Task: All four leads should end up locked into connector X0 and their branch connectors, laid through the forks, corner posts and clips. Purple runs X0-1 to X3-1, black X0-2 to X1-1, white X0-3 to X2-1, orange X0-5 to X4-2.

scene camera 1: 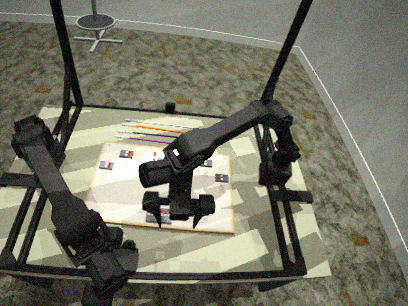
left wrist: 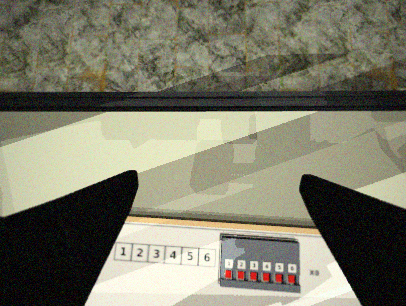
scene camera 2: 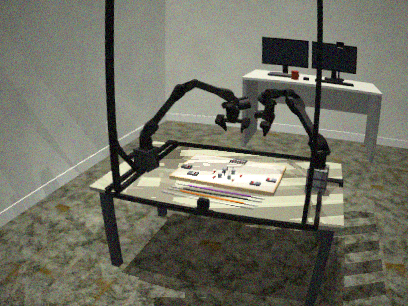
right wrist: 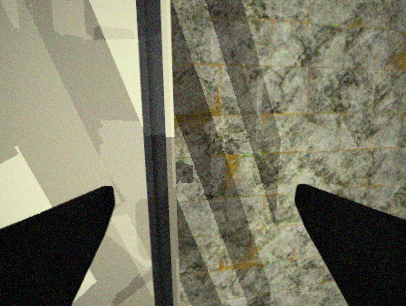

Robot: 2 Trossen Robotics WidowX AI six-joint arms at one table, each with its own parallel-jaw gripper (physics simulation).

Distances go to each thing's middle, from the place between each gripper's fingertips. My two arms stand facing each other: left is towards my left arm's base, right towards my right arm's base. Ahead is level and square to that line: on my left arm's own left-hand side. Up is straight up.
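Labels:
From my right hand, the harness board (scene camera 1: 117, 194) is 120 mm to the left of it, 360 mm behind it and 120 mm below it. As for my left hand, it's 40 mm to the left of the board, 220 mm past it and 150 mm above it.

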